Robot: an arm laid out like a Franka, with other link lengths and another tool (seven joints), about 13 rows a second.
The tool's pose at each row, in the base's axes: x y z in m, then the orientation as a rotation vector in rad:
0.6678 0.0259 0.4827 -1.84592 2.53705 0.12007
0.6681 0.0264 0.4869 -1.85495 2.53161 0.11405
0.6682 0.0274 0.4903 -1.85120 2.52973 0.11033
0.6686 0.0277 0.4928 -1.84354 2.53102 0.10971
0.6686 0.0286 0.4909 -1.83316 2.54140 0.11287
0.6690 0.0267 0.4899 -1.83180 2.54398 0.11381
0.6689 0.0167 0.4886 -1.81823 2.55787 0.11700
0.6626 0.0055 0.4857 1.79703 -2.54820 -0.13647
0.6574 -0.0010 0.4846 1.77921 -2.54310 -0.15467
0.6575 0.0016 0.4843 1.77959 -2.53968 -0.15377
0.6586 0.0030 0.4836 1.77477 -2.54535 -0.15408
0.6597 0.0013 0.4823 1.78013 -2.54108 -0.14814
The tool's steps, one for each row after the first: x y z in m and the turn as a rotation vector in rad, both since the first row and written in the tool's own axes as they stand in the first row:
-0.0008 0.0001 -0.0042 0.00255 0.00304 -0.00666
-0.0019 0.0005 -0.0075 0.00669 0.00123 -0.00559
-0.0024 0.0004 -0.0100 0.00911 -0.00154 -0.00130
-0.0032 0.0006 -0.0080 0.00631 -0.00102 0.00804
-0.0015 -0.0005 -0.0072 0.00510 -0.00033 0.00976
0.0081 -0.0035 -0.0065 0.00174 0.00099 0.02207
0.0208 -0.0011 -0.0040 -0.02129 0.01063 0.03038
0.0287 0.0018 -0.0031 -0.03888 0.01423 0.03837
0.0262 0.0025 -0.0027 -0.04005 0.01669 0.03701
0.0246 0.0018 -0.0019 -0.03894 0.01493 0.04157
0.0259 0.0001 -0.0008 -0.03639 0.01788 0.03720

